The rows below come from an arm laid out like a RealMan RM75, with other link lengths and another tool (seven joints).
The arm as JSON. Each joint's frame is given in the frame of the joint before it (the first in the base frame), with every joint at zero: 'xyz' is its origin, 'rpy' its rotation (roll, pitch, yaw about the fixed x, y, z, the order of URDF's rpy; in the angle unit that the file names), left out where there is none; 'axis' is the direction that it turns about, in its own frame. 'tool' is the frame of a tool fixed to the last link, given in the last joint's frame.
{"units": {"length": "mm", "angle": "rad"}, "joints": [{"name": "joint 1", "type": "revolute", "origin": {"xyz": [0.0, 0.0, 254.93], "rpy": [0.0, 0.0, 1.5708]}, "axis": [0.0, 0.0, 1.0]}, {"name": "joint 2", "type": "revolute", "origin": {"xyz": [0.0, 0.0, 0.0], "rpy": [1.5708, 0.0, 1.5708]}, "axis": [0.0, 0.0, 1.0]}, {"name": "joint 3", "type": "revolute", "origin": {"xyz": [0.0, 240.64, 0.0], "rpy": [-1.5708, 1.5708, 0.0]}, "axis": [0.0, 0.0, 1.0]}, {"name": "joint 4", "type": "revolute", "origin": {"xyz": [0.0, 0.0, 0.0], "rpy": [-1.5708, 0.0, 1.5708]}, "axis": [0.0, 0.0, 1.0]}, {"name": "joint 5", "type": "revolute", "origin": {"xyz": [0.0, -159.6, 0.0], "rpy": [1.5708, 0.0, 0.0]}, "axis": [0.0, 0.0, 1.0]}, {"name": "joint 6", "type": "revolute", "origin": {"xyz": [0.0, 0.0, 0.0], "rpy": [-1.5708, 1.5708, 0.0]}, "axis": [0.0, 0.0, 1.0]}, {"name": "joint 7", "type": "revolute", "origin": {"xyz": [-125.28, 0.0, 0.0], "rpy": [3.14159, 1.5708, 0.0]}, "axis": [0.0, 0.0, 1.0]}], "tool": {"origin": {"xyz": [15.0, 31.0, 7.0], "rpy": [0.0, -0.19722, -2.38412]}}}
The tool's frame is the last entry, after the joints.
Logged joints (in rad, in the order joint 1, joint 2, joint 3, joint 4, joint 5, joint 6, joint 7), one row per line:
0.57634 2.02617 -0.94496 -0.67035 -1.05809 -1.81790 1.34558
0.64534 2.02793 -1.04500 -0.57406 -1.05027 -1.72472 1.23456
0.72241 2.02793 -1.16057 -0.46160 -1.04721 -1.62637 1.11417
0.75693 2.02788 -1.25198 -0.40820 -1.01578 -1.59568 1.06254
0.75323 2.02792 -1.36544 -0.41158 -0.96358 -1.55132 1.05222
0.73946 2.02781 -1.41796 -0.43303 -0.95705 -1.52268 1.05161
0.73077 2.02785 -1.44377 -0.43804 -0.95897 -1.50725 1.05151
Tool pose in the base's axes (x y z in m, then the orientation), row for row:
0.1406 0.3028 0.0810 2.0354 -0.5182 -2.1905
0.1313 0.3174 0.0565 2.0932 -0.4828 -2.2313
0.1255 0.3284 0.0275 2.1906 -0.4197 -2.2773
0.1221 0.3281 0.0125 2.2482 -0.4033 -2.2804
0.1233 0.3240 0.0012 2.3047 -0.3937 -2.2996
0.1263 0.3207 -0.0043 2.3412 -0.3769 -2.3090
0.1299 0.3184 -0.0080 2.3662 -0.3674 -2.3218
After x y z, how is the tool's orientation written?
As angles about the fixed x, y, z axes (roll, pitch, yaw), in radians.
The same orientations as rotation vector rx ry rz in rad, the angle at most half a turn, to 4 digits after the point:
0.6421 -1.9816 -0.8788
0.6631 -2.0436 -0.8743
0.7171 -2.1429 -0.8499
0.7551 -2.1831 -0.8045
0.7696 -2.2284 -0.7617
0.7890 -2.2606 -0.7393
0.7935 -2.2854 -0.7249

